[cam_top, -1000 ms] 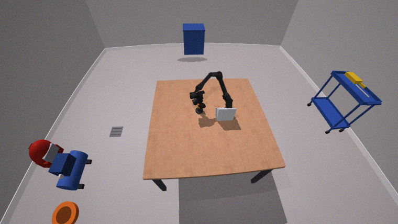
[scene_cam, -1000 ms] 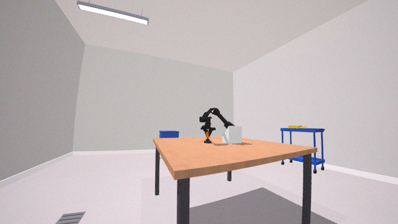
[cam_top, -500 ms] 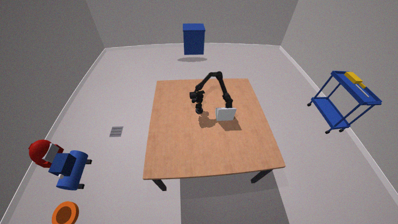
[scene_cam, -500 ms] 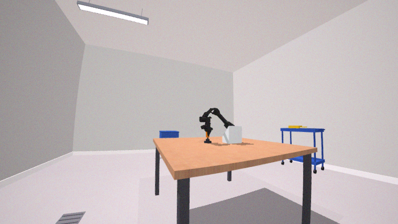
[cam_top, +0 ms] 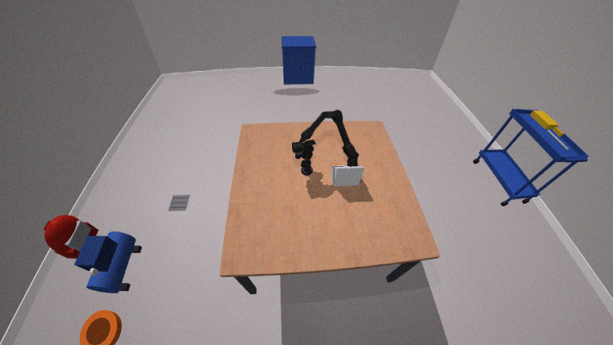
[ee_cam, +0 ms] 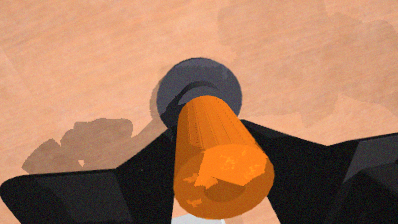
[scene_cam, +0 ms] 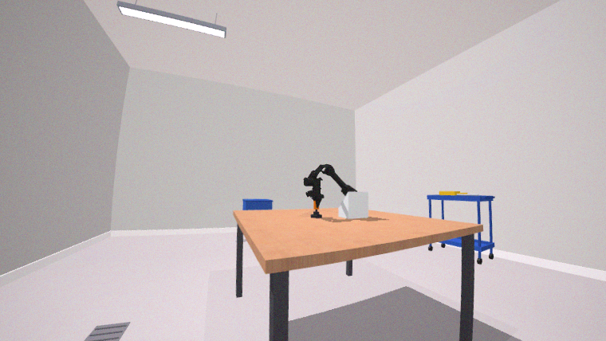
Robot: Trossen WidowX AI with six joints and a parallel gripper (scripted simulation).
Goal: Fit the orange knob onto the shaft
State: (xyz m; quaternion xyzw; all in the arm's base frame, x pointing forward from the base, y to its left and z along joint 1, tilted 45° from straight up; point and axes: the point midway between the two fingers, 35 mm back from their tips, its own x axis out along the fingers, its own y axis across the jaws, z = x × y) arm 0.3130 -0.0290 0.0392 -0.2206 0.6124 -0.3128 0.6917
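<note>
Right now the orange knob is 20 mm above my gripper tip. The rest, counted from my gripper tip: dark round pedestal: 40 mm below.
</note>
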